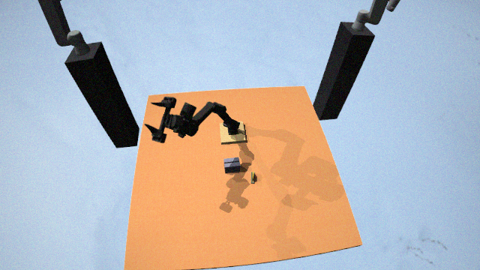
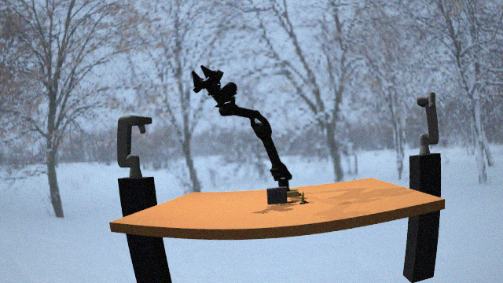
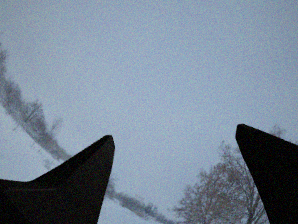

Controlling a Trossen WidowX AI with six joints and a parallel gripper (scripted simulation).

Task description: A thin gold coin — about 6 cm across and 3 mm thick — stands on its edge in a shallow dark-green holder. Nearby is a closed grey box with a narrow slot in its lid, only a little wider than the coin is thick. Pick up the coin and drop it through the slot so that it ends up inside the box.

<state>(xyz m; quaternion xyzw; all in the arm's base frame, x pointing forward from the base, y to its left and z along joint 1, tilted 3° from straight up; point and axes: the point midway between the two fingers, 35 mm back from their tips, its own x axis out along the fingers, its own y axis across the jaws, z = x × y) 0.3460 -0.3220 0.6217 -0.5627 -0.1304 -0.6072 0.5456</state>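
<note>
The gold coin is 630 mm below my gripper tip, 440 mm to the left of it and 10 mm behind it.
</note>
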